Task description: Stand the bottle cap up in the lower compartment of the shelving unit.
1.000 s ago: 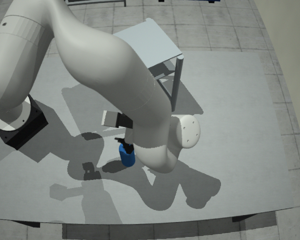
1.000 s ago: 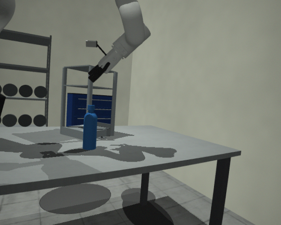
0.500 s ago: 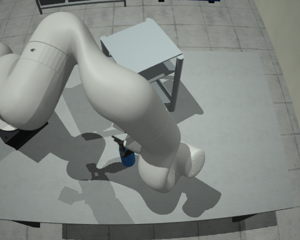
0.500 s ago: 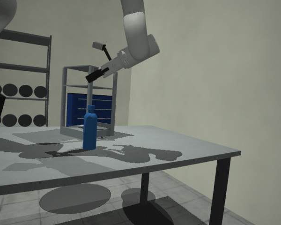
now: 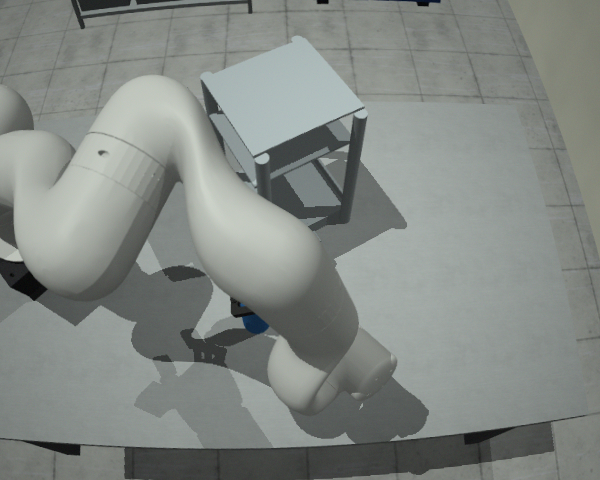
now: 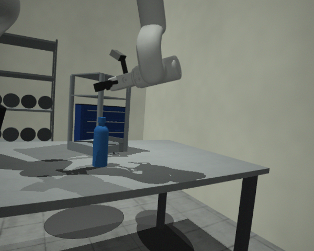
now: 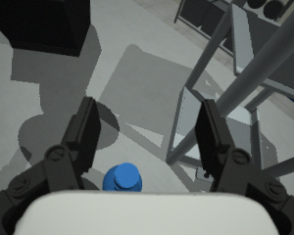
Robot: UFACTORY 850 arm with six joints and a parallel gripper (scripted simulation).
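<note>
The blue bottle is 190 mm below my hand. Also, from my hand: grey shelving unit 120 mm ahead, 280 mm to the left, 120 mm below.
</note>
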